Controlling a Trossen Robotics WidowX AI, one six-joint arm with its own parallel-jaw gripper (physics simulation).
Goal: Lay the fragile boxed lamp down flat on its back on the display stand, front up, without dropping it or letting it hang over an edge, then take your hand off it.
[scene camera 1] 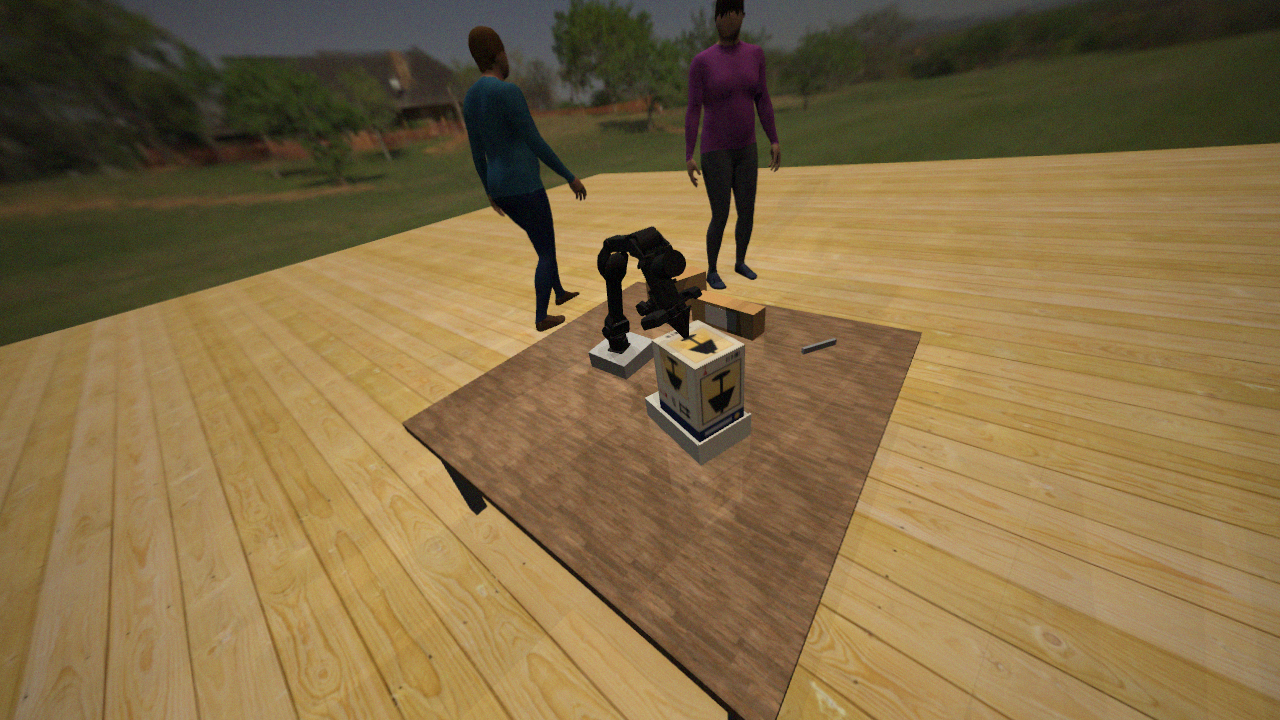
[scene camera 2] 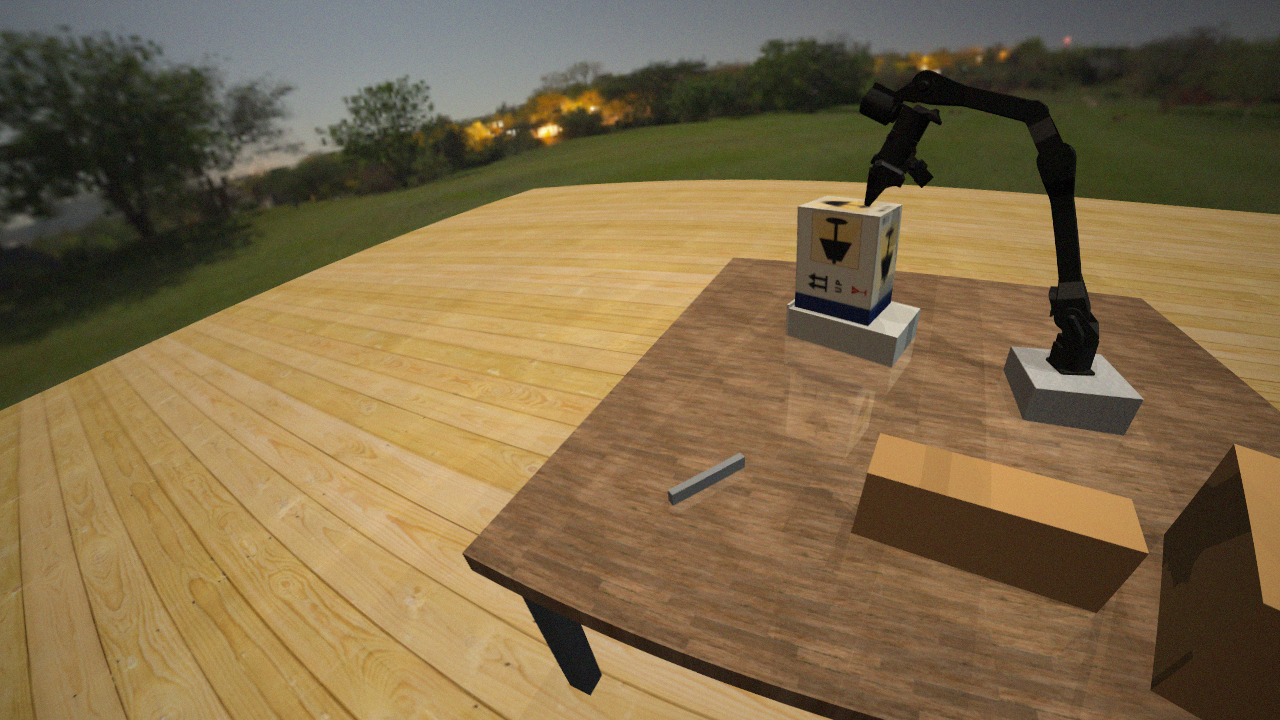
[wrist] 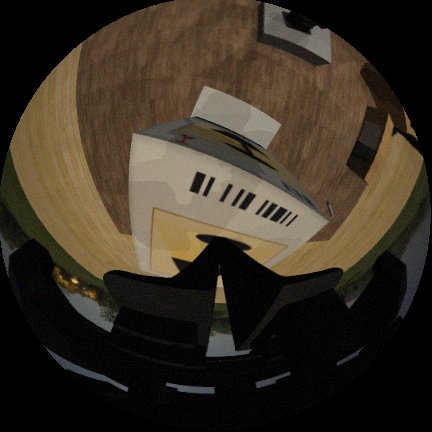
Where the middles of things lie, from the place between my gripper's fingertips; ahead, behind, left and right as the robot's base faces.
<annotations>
The boxed lamp [scene camera 2: 846, 252] lies 120 mm below my hand, 30 mm ahead of it and 10 mm to the right of it. Round my hand: display stand [scene camera 2: 886, 338]: 260 mm below, 10 mm to the left, 10 mm ahead; then small grey bar [scene camera 2: 688, 488]: 520 mm to the left, 290 mm below, 260 mm ahead.
</annotations>
